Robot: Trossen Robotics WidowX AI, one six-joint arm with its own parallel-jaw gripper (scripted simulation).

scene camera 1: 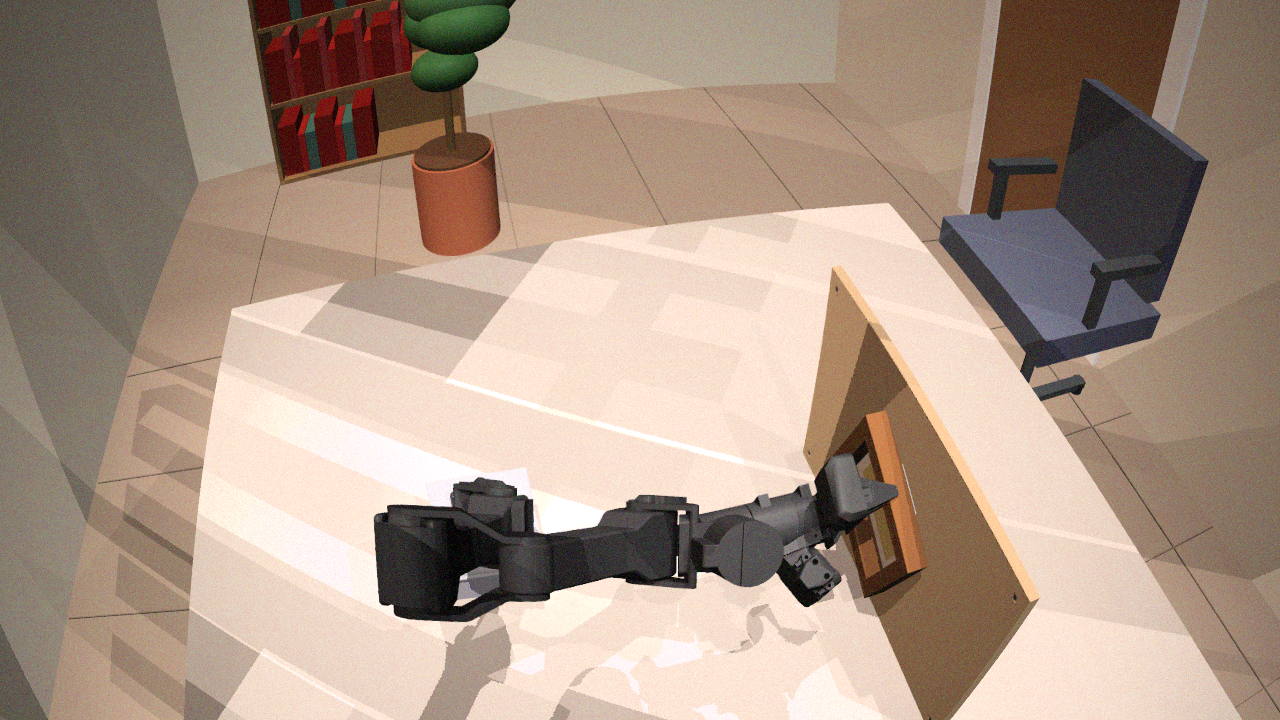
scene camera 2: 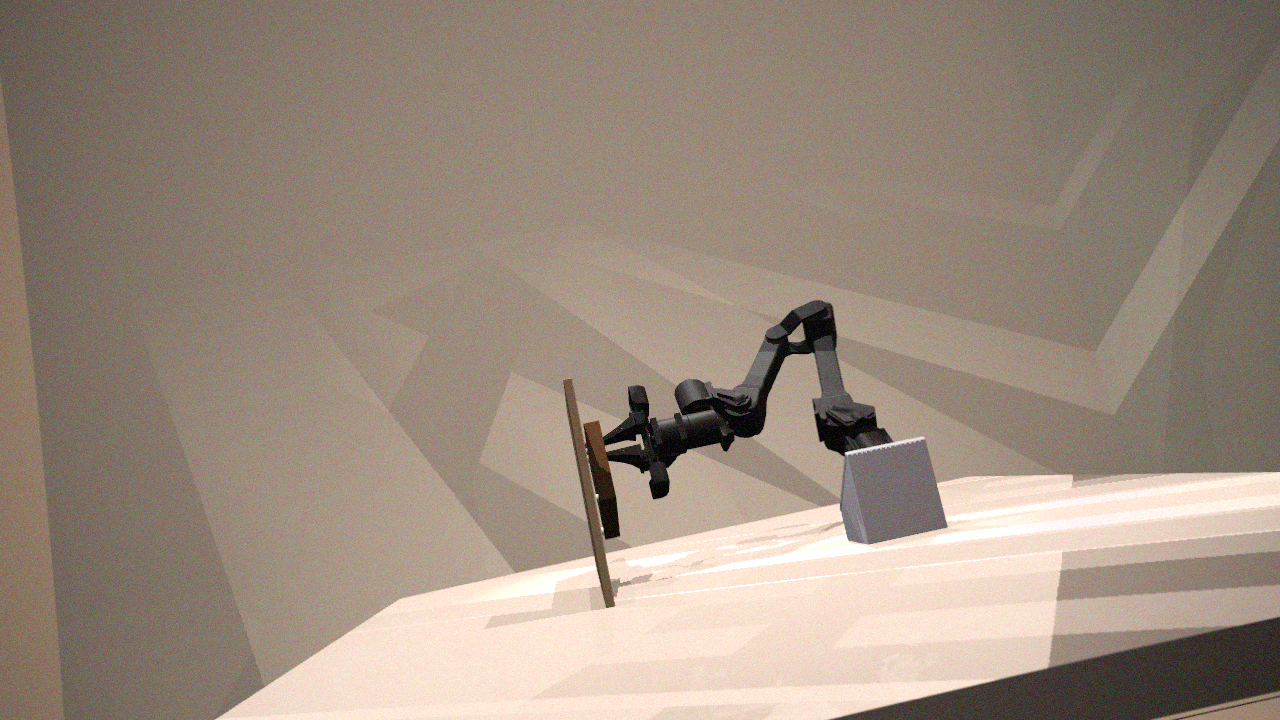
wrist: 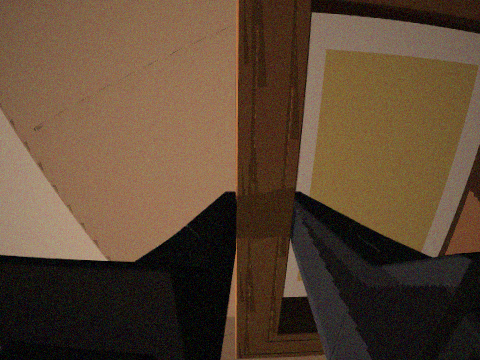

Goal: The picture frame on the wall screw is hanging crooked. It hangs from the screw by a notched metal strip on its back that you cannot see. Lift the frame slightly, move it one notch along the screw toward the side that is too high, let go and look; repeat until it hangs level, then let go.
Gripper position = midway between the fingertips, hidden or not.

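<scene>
I am carrying a picture frame (scene camera 1: pixel 888 549), (scene camera 2: pixel 605 493), (wrist: pixel 364 113) in my gripper. The gripper itself can be seen at (scene camera 1: pixel 893 494), (scene camera 2: pixel 596 450) and (wrist: pixel 261 202). There is also a board wall (scene camera 1: pixel 947 625), (scene camera 2: pixel 580 451), (wrist: pixel 131 118), and I see it from those same views.
</scene>
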